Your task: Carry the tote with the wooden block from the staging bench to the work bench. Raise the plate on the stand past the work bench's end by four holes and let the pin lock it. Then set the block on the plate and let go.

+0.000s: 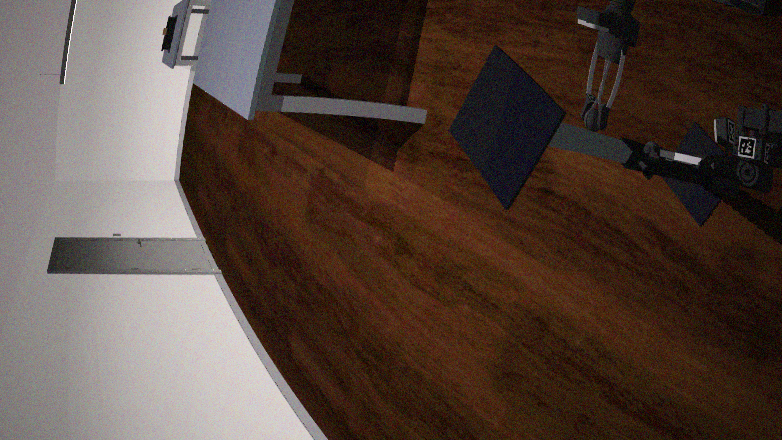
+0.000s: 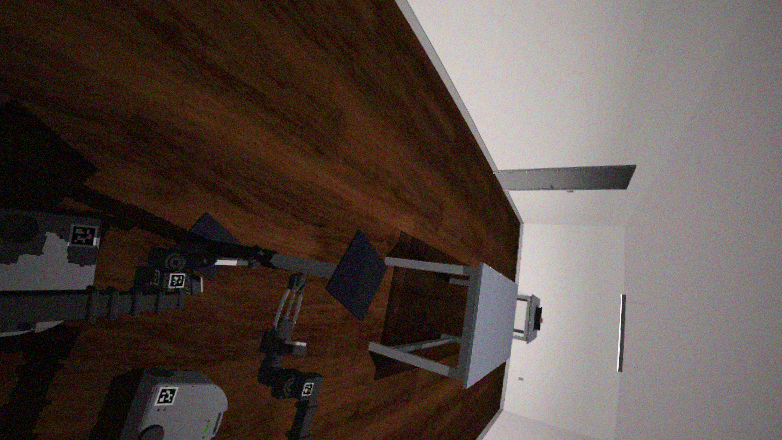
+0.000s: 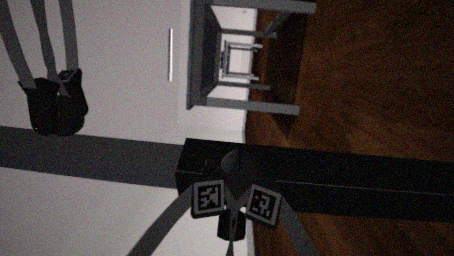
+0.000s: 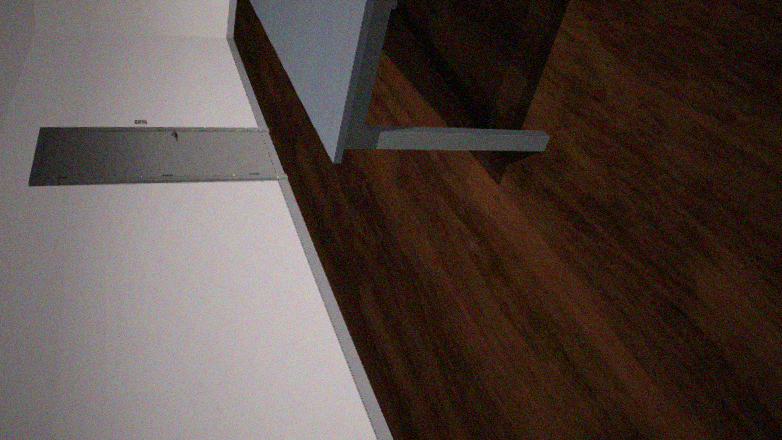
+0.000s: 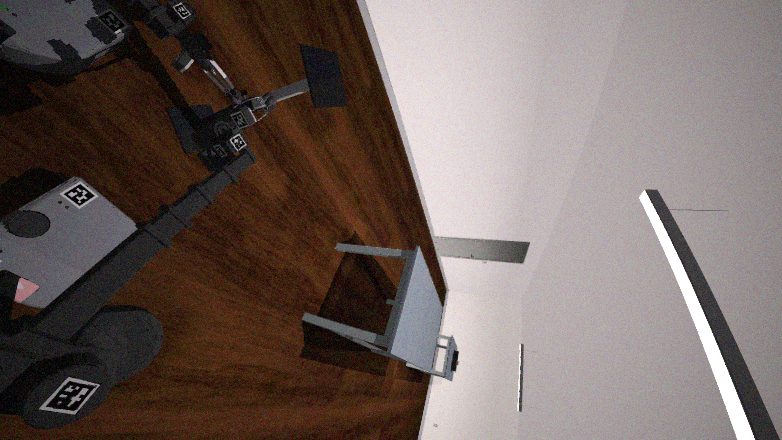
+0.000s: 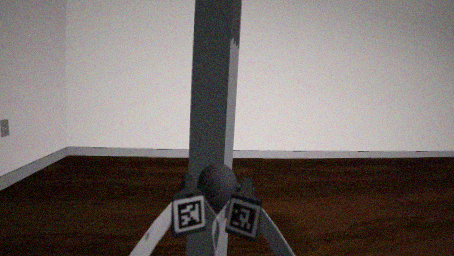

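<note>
The black tote with a bit of the block sits on the far staging bench. The nearer work bench has a pale top. The stand's dark square plate tops a grey post. My r1 gripper is shut in front of the black carriage; a dark knob shows just below its fingers. My r2 gripper is shut beside the post, its fingertips together. Pin engagement is hidden.
The stand's foot is partly covered by r1's wrist. The r2 base is near the stand. A work bench leg reaches the floor. A grey door is in the wall.
</note>
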